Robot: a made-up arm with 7 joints.
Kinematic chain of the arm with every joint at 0, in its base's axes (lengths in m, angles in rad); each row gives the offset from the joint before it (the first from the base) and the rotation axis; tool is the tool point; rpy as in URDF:
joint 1: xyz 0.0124 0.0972 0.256 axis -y
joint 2: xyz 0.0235 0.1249 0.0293 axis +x
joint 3: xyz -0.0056 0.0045 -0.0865 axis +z
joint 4: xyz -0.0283 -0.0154 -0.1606 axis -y
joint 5: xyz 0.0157 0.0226 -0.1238 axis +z
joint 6: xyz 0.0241 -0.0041 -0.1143 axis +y
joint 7: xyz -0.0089 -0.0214 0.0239 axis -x
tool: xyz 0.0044 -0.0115 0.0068 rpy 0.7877 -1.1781 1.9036
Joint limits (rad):
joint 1: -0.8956..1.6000
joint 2: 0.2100..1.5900
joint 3: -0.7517..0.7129
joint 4: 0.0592..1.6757
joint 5: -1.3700..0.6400
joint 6: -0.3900..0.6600
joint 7: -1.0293..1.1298
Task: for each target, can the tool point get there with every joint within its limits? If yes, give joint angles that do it. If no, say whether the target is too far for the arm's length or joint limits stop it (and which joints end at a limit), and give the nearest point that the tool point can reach.
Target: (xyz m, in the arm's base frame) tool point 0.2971 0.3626 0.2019
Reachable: yes | joints 0.7684 0.8058 -0.3462 1.2915 -0.8303 0.5434 0.5844
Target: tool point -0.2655 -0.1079 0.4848
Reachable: no: joint limits stop it (at a limit: joint 1, joint 2, joint 3, joint 4, joint 5, joint 6) | nearest point 0.1574 0.1380 0.4072 | short by 0.495 m
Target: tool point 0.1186 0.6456 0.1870
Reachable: yes | joints 0.2231 1.3664 0.0613 0.4619 -0.9817 0.4823 -0.5279
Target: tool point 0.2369 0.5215 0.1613
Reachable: yes | joints 0.4796 1.0262 -0.0820 0.7420 0.1090 0.0916 0.4046
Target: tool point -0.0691 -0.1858 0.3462
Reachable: no: joint limits stop it (at a limit: joint 1, joint 2, joint 3, joint 4, joint 6) | nearest point 0.1709 0.1234 0.3939 | short by 0.394 m
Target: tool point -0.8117 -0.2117 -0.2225
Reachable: no: too far | nearest point -0.2844 0.2348 -0.0424 | short by 0.714 m
